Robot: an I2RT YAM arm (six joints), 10 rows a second.
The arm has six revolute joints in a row. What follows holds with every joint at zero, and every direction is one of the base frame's. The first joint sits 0.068 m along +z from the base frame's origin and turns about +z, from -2.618 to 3.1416 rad. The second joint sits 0.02 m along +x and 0.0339 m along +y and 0.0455 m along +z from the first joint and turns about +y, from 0 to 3.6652 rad. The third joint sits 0.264 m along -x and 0.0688 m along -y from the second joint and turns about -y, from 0 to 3.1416 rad. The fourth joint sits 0.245 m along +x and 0.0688 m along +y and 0.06 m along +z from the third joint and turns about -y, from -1.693 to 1.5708 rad. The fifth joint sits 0.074 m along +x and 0.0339 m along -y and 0.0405 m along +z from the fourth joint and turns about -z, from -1.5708 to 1.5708 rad. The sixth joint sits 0.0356 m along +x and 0.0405 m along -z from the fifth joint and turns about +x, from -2.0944 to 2.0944 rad. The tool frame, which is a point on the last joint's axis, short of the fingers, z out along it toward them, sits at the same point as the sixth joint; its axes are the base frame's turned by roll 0, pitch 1.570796 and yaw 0 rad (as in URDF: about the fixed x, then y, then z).
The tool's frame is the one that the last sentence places.
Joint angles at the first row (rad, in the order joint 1, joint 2, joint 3, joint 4, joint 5, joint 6):
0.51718 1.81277 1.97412 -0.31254 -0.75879 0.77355
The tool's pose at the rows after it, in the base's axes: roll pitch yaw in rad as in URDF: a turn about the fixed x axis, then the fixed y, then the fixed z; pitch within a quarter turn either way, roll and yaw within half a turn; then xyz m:
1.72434 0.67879 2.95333 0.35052 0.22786 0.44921
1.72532 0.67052 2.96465 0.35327 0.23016 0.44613
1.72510 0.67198 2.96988 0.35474 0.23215 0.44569
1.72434 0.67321 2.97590 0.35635 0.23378 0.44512
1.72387 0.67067 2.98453 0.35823 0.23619 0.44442
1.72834 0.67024 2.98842 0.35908 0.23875 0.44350
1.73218 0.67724 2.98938 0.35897 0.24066 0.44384
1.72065 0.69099 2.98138 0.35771 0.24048 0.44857
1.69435 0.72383 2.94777 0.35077 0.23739 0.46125
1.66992 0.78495 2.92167 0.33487 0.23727 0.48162
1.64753 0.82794 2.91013 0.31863 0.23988 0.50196
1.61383 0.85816 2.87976 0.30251 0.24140 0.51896
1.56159 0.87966 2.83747 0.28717 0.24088 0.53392
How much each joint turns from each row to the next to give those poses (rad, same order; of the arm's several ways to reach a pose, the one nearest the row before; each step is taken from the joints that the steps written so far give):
0.00047 0.01019 0.00108 -0.00487 -0.00239 -0.00180
0.00088 0.01206 0.00382 0.00437 -0.01048 0.00422
0.00218 0.00979 0.01081 -0.00109 -0.00300 -0.00185
0.00113 0.00944 0.00979 -0.00022 -0.00524 -0.00171
0.00228 0.01268 0.01407 -0.00239 -0.00686 0.00105
0.00438 0.00873 0.00961 -0.00527 0.00363 -0.00262
0.00435 0.00493 0.00907 -0.00617 0.00688 -0.00793
0.00126 -0.00029 0.01375 0.00079 0.00226 -0.00209
0.00332 -0.01960 0.01433 0.00068 0.02053 -0.00476
0.02183 -0.02549 0.04248 -0.03421 0.03417 -0.03418
0.02898 -0.00700 0.07347 -0.05474 0.02588 -0.02366
0.02893 -0.01369 0.04916 -0.03097 0.03449 -0.00783
0.02466 -0.02093 0.02630 -0.00437 0.02699 0.00502

